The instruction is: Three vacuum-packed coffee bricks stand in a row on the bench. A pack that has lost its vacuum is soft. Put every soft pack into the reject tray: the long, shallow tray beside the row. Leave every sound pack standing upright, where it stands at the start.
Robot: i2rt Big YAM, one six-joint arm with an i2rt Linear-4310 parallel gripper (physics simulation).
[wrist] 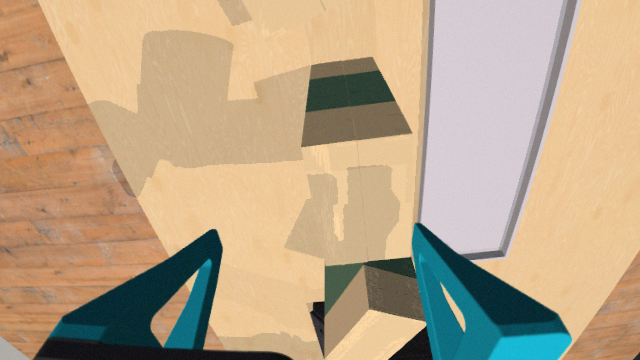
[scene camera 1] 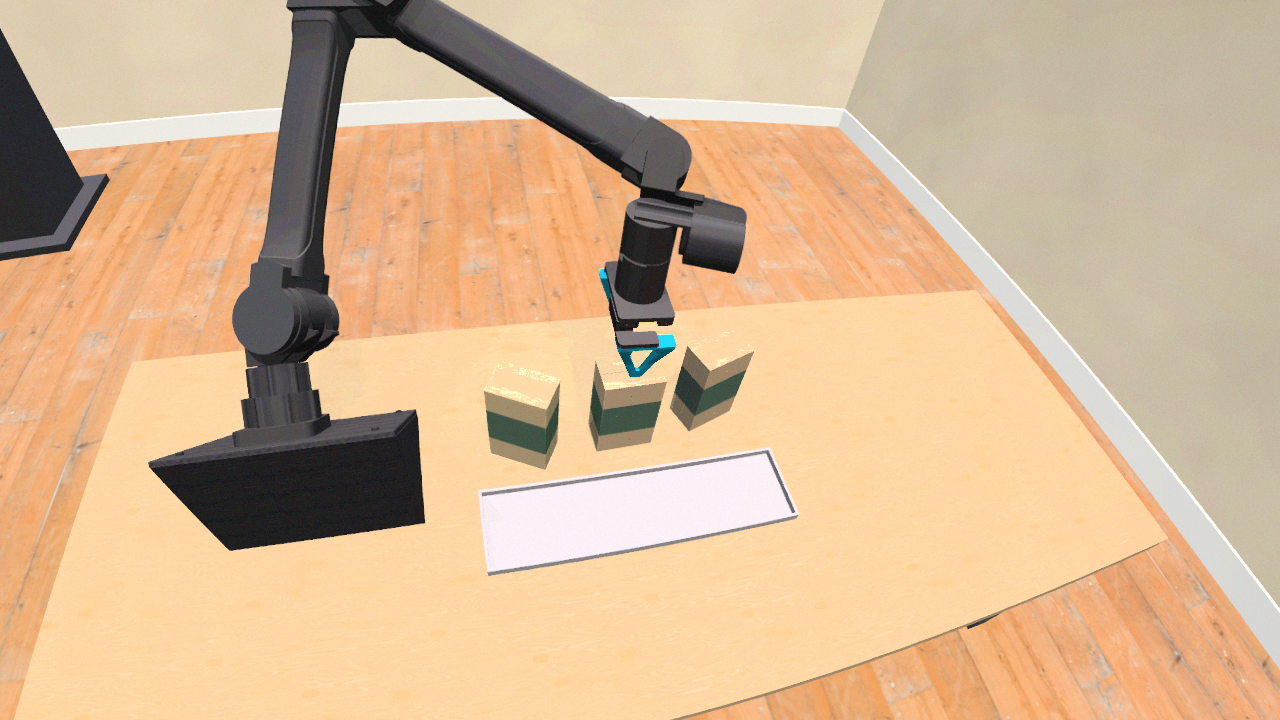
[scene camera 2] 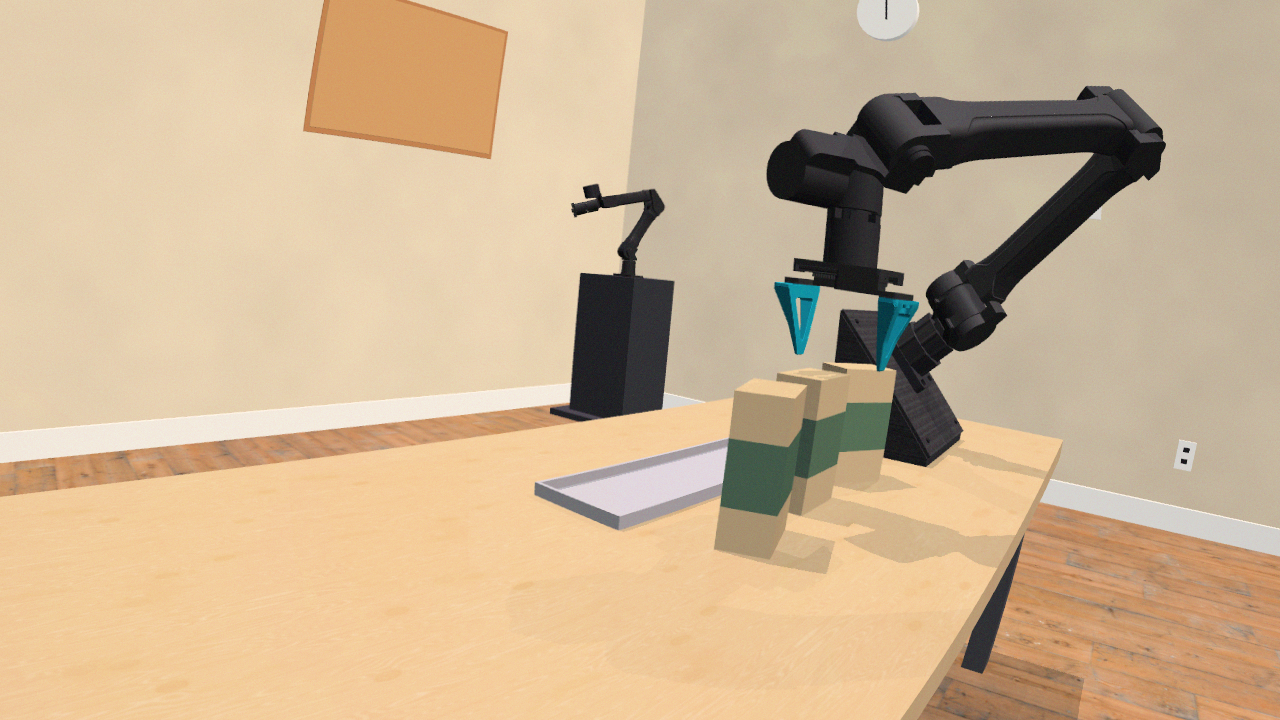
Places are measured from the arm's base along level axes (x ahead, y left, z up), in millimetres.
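Pixels of known places: gripper, fingertip midpoint: [wrist: 314, 236] [scene camera 1: 627, 347] [scene camera 2: 838, 362]; arm's base, link origin: [scene camera 1: 286, 435] [scene camera 2: 903, 359].
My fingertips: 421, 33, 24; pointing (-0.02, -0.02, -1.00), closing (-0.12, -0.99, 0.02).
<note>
Ahead of a thing's pixels: the offset from my fingertips to its top centre, as dx, dy, dz. Level surfaces: height alone.
Three upright tan coffee packs with dark green bands stand in a row: the left pack @[-139, -19, -16] [scene camera 1: 521, 429] [scene camera 2: 866, 429] [wrist: 395, 290], the middle pack @[-1, -25, -16] [scene camera 1: 626, 416] [scene camera 2: 821, 438] [wrist: 355, 90] and the right pack @[+133, -11, -16] [scene camera 1: 709, 389] [scene camera 2: 760, 465]. Which packs are soft cannot be told from their looks. The long, shallow reject tray @[-8, -150, -142] [scene camera 1: 635, 514] [scene camera 2: 626, 492] [wrist: 490, 125] lies beside the row and is empty. My gripper [scene camera 1: 622, 338] [scene camera 2: 841, 360] [wrist: 314, 236] is open and empty, pointing down close above the row near the middle pack. In the wrist view that pack appears nearer the right finger.
My arm's dark sloped base [scene camera 1: 304, 483] [scene camera 2: 913, 411] stands on the bench @[dz -156] [scene camera 1: 895, 537] [scene camera 2: 358, 573], beyond the left pack. The packs stand with narrow gaps between them. Far behind, a black pedestal [scene camera 2: 622, 349] carries another arm [scene camera 2: 640, 219].
</note>
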